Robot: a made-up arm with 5 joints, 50 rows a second.
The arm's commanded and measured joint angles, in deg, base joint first. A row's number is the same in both.
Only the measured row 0 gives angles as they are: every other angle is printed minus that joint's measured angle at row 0.
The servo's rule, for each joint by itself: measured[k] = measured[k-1] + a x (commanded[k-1-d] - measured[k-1]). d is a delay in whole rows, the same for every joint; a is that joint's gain. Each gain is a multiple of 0.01, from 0.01 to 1. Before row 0 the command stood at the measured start. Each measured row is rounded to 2 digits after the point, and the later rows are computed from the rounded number. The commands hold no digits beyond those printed.
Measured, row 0: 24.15, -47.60, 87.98, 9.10, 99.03
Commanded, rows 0 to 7: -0.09, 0.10, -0.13, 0.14, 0.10; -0.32, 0.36, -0.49, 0.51, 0.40; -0.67, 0.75, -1.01, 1.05, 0.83; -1.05, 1.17, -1.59, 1.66, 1.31; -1.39, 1.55, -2.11, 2.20, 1.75; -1.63, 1.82, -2.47, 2.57, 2.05; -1.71, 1.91, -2.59, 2.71, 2.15; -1.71, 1.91, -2.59, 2.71, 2.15
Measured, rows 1 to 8: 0.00, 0.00, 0.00, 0.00, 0.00; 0.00, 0.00, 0.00, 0.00, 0.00; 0.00, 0.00, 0.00, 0.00, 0.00; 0.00, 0.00, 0.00, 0.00, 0.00; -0.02, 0.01, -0.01, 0.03, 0.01; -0.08, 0.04, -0.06, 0.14, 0.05; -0.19, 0.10, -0.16, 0.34, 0.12; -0.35, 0.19, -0.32, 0.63, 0.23
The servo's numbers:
d 4
a 0.19 0.08 0.11 0.22 0.09

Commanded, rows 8 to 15: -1.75, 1.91, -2.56, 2.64, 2.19; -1.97, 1.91, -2.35, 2.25, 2.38; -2.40, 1.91, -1.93, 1.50, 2.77; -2.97, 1.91, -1.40, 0.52, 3.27; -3.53, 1.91, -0.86, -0.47, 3.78; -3.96, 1.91, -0.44, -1.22, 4.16; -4.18, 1.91, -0.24, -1.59, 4.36; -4.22, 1.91, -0.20, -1.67, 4.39
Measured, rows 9 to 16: -0.55, 0.30, -0.52, 0.98, 0.37; -0.76, 0.42, -0.73, 1.33, 0.52; -0.94, 0.54, -0.93, 1.63, 0.67; -1.09, 0.65, -1.11, 1.87, 0.80; -1.22, 0.75, -1.27, 2.04, 0.93; -1.36, 0.84, -1.39, 2.09, 1.06; -1.56, 0.93, -1.45, 1.96, 1.21; -1.83, 1.01, -1.44, 1.64, 1.40
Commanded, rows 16 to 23: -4.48, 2.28, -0.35, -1.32, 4.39; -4.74, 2.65, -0.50, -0.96, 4.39; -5.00, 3.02, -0.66, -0.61, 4.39; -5.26, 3.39, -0.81, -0.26, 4.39; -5.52, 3.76, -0.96, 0.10, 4.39; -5.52, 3.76, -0.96, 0.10, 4.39; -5.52, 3.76, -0.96, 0.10, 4.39; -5.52, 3.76, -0.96, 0.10, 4.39
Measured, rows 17 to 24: -2.15, 1.08, -1.38, 1.18, 1.61; -2.49, 1.15, -1.28, 0.65, 1.84; -2.81, 1.21, -1.17, 0.16, 2.07; -3.08, 1.27, -1.06, -0.24, 2.28; -3.35, 1.35, -0.98, -0.48, 2.47; -3.61, 1.45, -0.93, -0.59, 2.64; -3.87, 1.58, -0.90, -0.59, 2.80; -4.13, 1.72, -0.89, -0.52, 2.94
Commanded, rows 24 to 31: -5.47, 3.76, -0.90, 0.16, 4.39; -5.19, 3.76, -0.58, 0.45, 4.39; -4.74, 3.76, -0.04, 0.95, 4.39; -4.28, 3.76, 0.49, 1.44, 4.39; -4.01, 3.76, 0.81, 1.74, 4.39; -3.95, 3.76, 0.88, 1.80, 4.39; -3.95, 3.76, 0.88, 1.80, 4.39; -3.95, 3.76, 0.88, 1.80, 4.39
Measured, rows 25 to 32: -4.39, 1.88, -0.90, -0.38, 3.07; -4.60, 2.03, -0.91, -0.27, 3.19; -4.77, 2.17, -0.92, -0.19, 3.30; -4.91, 2.30, -0.92, -0.13, 3.40; -5.02, 2.42, -0.92, -0.07, 3.49; -5.05, 2.53, -0.88, 0.04, 3.57; -4.99, 2.63, -0.79, 0.24, 3.64; -4.86, 2.72, -0.65, 0.50, 3.71
